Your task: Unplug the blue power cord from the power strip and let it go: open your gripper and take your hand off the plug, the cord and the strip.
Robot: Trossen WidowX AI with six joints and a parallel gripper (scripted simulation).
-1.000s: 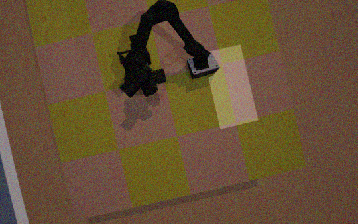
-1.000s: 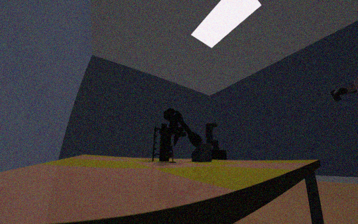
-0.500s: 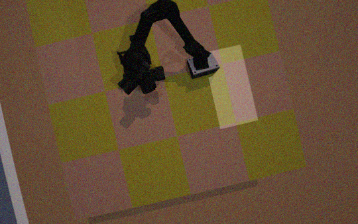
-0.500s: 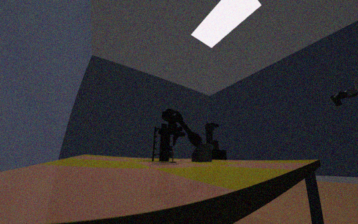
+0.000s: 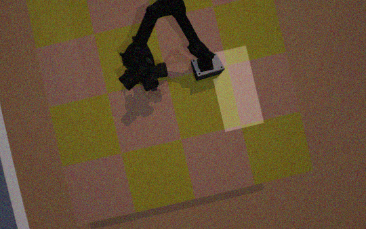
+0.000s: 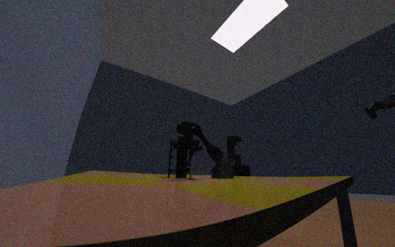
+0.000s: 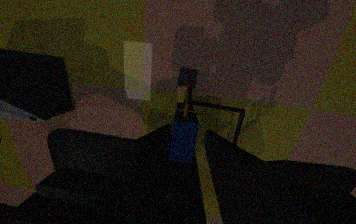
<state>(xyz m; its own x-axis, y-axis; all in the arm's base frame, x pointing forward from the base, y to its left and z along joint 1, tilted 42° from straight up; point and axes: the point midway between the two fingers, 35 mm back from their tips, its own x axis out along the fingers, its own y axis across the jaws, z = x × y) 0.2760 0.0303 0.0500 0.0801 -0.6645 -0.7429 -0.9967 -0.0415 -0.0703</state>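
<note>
Right now the blue plug is 3 cm to the right of my gripper tip and 1 cm below it.
</note>
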